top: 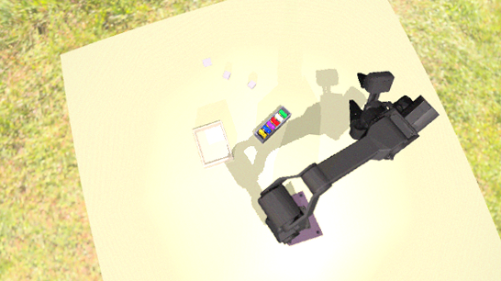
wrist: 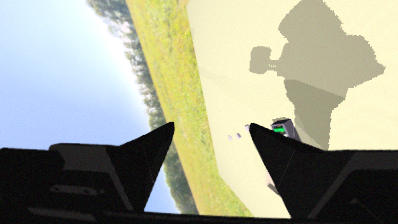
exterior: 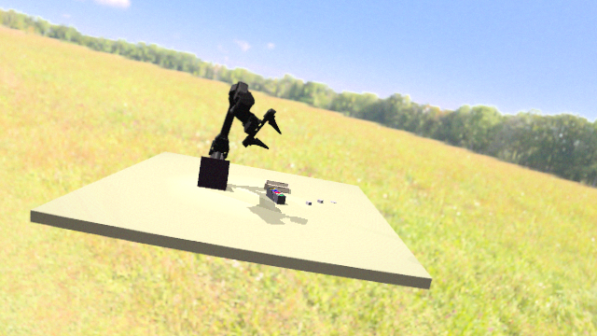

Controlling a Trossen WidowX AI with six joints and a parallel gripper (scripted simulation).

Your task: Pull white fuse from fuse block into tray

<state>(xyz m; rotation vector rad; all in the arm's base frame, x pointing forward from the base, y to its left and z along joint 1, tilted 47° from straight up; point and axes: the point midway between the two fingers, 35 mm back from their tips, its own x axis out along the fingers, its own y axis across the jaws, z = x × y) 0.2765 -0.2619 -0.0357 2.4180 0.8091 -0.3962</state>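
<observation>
Now: gripper tip 50 mm short of the white fuse, 170 mm to the right of it and 270 mm above it. The rest, counted from my gripper tip: shallow beige tray (20 mm ahead, 400 mm to the left, 290 mm below).
</observation>
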